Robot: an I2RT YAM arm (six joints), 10 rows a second.
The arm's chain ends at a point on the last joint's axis. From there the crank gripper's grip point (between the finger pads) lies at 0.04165 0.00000 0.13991 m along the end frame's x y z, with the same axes.
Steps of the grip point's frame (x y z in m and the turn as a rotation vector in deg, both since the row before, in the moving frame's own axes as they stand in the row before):
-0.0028, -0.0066, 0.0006, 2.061, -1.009, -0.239
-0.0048, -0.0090, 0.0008, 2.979, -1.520, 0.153
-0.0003, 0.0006, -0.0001, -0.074, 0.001, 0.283
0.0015, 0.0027, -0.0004, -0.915, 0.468, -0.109
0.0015, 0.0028, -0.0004, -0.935, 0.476, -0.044
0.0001, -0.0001, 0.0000, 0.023, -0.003, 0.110
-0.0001, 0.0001, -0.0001, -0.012, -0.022, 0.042
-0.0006, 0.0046, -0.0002, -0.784, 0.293, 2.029
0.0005, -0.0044, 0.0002, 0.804, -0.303, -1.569
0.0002, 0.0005, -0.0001, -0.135, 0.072, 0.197
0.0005, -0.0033, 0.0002, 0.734, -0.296, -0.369
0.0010, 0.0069, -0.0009, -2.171, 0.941, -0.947
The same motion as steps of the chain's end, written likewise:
-0.0003, -0.0014, 0.0000, 2.061, -1.009, -0.239
-0.0011, -0.0018, -0.0001, 2.979, -1.520, 0.153
-0.0003, 0.0002, -0.0001, -0.074, 0.001, 0.283
0.0004, 0.0005, 0.0000, -0.915, 0.468, -0.109
0.0003, 0.0006, 0.0000, -0.935, 0.476, -0.044
0.0001, -0.0001, 0.0000, 0.023, -0.003, 0.110
0.0000, 0.0000, -0.0001, -0.012, -0.022, 0.042
-0.0013, 0.0012, 0.0000, -0.784, 0.293, 2.029
0.0013, -0.0013, 0.0000, 0.804, -0.303, -1.569
0.0000, 0.0000, 0.0000, -0.135, 0.072, 0.197
0.0012, -0.0012, 0.0000, 0.734, -0.296, -0.369
-0.0013, 0.0023, -0.0001, -2.171, 0.941, -0.947

